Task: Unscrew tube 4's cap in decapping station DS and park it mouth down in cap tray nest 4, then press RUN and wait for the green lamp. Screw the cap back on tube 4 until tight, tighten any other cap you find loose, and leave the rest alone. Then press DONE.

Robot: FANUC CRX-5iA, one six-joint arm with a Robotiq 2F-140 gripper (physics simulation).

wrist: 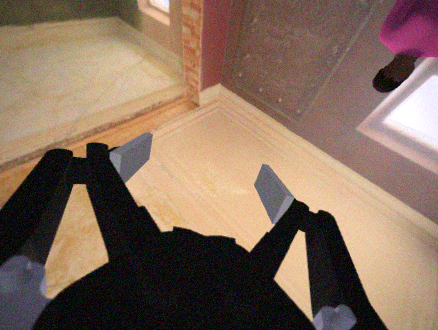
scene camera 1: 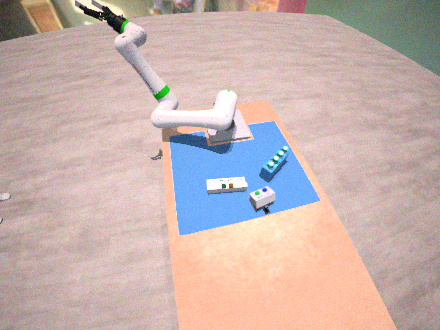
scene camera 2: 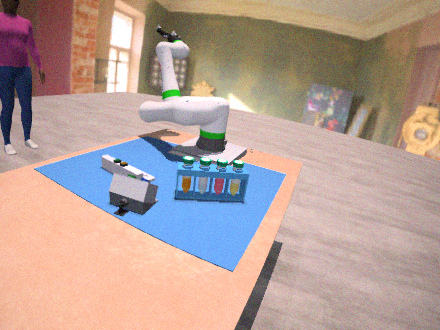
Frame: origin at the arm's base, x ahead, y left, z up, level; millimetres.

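Seen in the pictures: gripper, between the fingertips: (wrist: 207, 161) (scene camera 1: 83, 1) (scene camera 2: 165, 29); arm's base, origin of its link: (scene camera 2: 210, 146).
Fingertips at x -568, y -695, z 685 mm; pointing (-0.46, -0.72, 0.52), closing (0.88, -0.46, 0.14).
Offsets run from my fingertips to a thing's top centre. "spot": to the spot under its first point. Level surfaces: height alone.
My gripper (scene camera 1: 86, 4) (scene camera 2: 160, 31) (wrist: 207, 161) is open and empty, raised high and far from the table things. A blue rack (scene camera 1: 268, 174) (scene camera 2: 210, 201) holds four upright tubes, each with a green-topped cap; their contents look orange, whitish, red and yellow. Tube numbers and cap tightness cannot be read. A white tray @[1028 mm ahead, 543 mm left, 660 mm down] (scene camera 1: 215, 190) (scene camera 2: 135, 170) has faint round nests with no cap visible in them, and a green and an amber spot; I cannot tell whether either is lit. A button box @[1174 mm ahead, 689 mm left, 630 mm down] (scene camera 1: 262, 200) (scene camera 2: 129, 186) bears a green button @[1154 mm ahead, 665 mm left, 639 mm down] (scene camera 1: 257, 193) and a blue button @[1151 mm ahead, 710 mm left, 639 mm down] (scene camera 1: 265, 190).
The rack, tray and button box stand on a blue mat @[714 mm down] (scene camera 1: 195, 210) (scene camera 2: 220, 240) on the tan table @[716 mm down] (scene camera 1: 270, 270) (scene camera 2: 75, 250). The arm's grey base plate (scene camera 1: 243, 132) is at the mat's back edge. A small black object @[spot: 1243 mm ahead, 687 mm left, 698 mm down] (scene camera 1: 266, 210) (scene camera 2: 121, 212) lies by the button box. A person (scene camera 2: 17, 55) stands at the left.
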